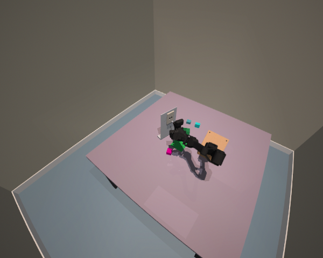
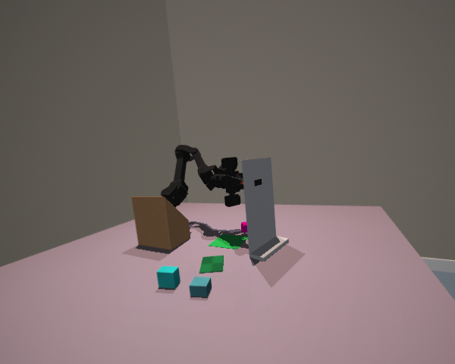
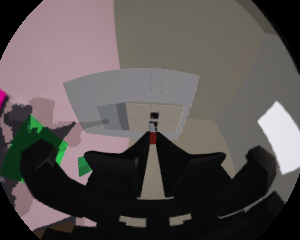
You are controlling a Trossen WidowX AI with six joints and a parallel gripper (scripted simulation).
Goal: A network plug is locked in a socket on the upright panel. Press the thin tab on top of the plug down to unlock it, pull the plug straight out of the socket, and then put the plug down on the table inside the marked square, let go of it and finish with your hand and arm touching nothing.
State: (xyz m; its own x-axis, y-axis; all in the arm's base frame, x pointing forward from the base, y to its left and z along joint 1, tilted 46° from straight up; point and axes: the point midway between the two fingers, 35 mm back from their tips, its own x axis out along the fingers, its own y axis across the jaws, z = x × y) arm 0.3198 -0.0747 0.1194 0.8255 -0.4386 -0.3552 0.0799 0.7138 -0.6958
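Right now my gripper tip is 80 mm past the bright green square, 10 mm to the right of it and 220 mm above it. From my gripper tip the other things lie so: network plug (right at my gripper tip); then grey upright panel (60 mm ahead, 30 mm to the right, 90 mm below).
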